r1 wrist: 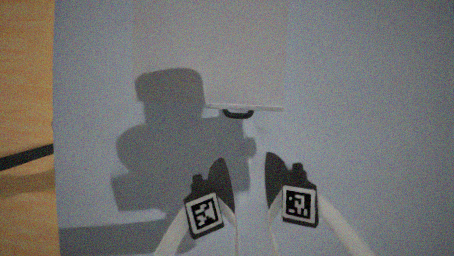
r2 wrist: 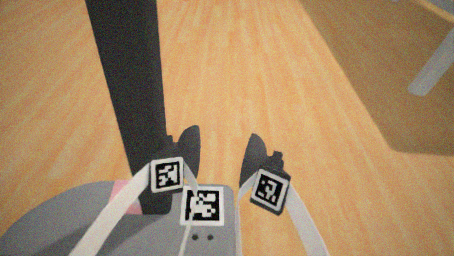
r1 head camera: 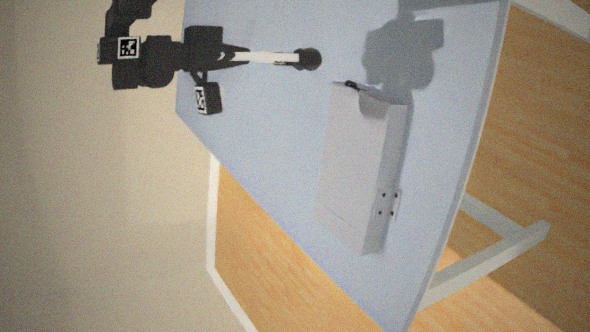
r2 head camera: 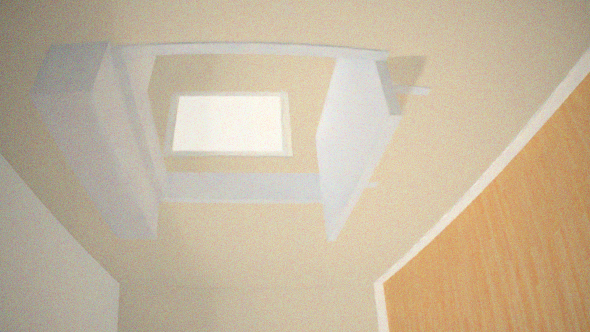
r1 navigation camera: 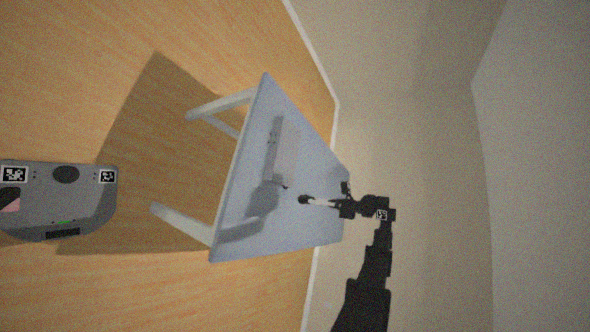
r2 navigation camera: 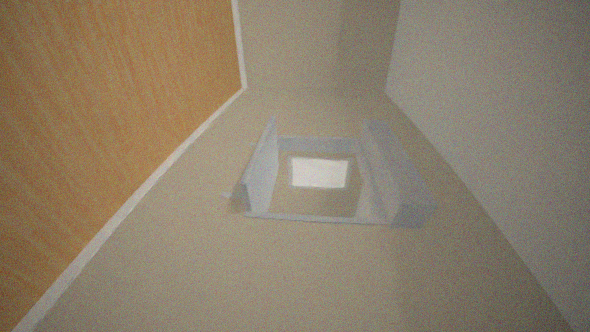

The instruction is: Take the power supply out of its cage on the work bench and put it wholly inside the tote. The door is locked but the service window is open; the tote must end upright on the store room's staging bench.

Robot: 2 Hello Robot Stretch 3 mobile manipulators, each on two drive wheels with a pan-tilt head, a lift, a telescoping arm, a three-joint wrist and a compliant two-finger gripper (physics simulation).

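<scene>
A long grey cage (r1 head camera: 352, 160) (r1 navigation camera: 287, 150) (r1 wrist: 230, 55) lies on the pale blue bench (r1 head camera: 260, 130) (r1 navigation camera: 300, 232) (r1 wrist: 370, 160). A black handle (r1 head camera: 351, 85) (r1 wrist: 238, 114) is on the thin panel at its end; I cannot tell the power supply apart from the cage. My r1 gripper (r1 head camera: 307, 59) (r1 navigation camera: 303, 199) (r1 wrist: 248, 175) is open and empty, its fingertips apart from the handle and short of it in the r1 wrist view. My r2 gripper (r2 wrist: 222, 152) is open and empty above a robot base. The service window (r2 head camera: 250, 48) (r2 navigation camera: 320, 218) is open. The tote does not show.
A grey robot base (r1 navigation camera: 60, 197) stands beside the bench. Another base (r2 wrist: 65, 220) and a dark mast (r2 wrist: 132, 75) are close under the r2 gripper. A bench leg (r2 wrist: 430, 72) shows at right. Pale panels (r2 head camera: 355, 135) (r2 navigation camera: 262, 170) flank the window.
</scene>
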